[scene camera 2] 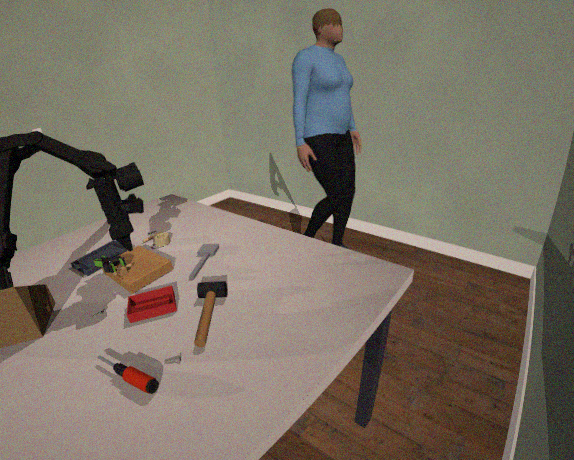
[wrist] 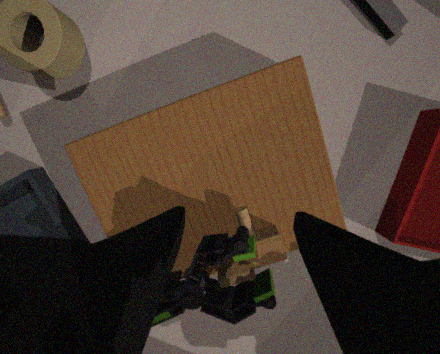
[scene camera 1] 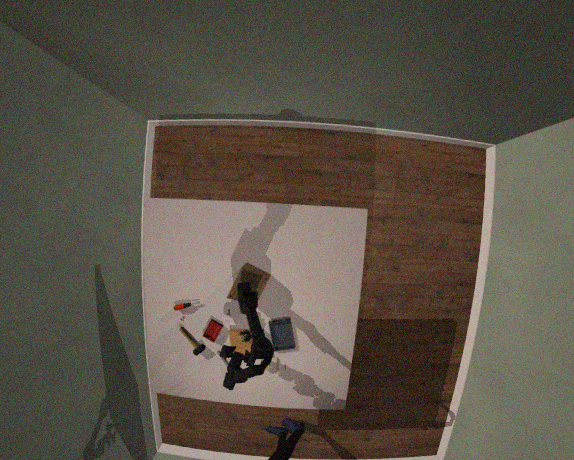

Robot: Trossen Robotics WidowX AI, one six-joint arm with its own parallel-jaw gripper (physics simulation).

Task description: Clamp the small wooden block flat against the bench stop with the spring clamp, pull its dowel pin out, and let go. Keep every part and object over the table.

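Frame: origin at the arm's base, x back, y left, z down, level; metres.
Where they show: gripper, fingertip midpoint: (scene camera 2: 130, 246) (wrist: 239, 217) (scene camera 1: 241, 348); arm's base, origin of the base link: (scene camera 1: 243, 288).
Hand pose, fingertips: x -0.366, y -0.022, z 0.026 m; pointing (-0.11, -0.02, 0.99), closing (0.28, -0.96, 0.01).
Observation:
Each offset is from my fingertips to the top centre of the thing.
A flat wooden board {dy +0.022, dx -0.003, dz +0.063 m} (scene camera 1: 237, 344) (scene camera 2: 150, 265) (wrist: 200, 140) lies on the table. The black spring clamp with green pads {dy +0.057, dx +0.063, dz +0.022 m} (scene camera 1: 245, 338) (scene camera 2: 106, 263) (wrist: 231, 301) is at one edge of it. Its pads sit on either side of small light wood pieces {dy -0.004, dx +0.051, dz +0.044 m} (wrist: 270, 247), partly hidden by the clamp and in shadow. I cannot tell the block from the stop there, or whether they touch flat. The pale dowel pin {dy -0.002, dx +0.035, dz +0.048 m} (wrist: 244, 219) sticks up beside the upper pad. My gripper (scene camera 2: 128, 247) (wrist: 239, 217) is open and empty above the board, its fingers on either side of the clamp and pin in the wrist view.
A blue tray {dy +0.224, dx +0.047, dz +0.078 m} (scene camera 1: 283, 334) (scene camera 2: 86, 263) and a red tray {dy -0.189, dx +0.050, dz +0.070 m} (scene camera 1: 213, 330) (scene camera 2: 151, 312) (wrist: 420, 215) flank the board. A yellowish holed piece {dy +0.127, dx -0.158, dz +0.066 m} (scene camera 2: 161, 240) (wrist: 71, 45), a grey tool {dy -0.109, dx -0.165, dz +0.083 m} (scene camera 2: 201, 265), a mallet {dy -0.331, dx -0.025, dz +0.055 m} (scene camera 2: 204, 322), a screw {dy -0.383, dx +0.112, dz +0.085 m} (scene camera 2: 174, 359), a screwdriver {dy -0.344, dx +0.202, dz +0.065 m} (scene camera 2: 139, 378) and a brown box (scene camera 2: 19, 315) are also there.

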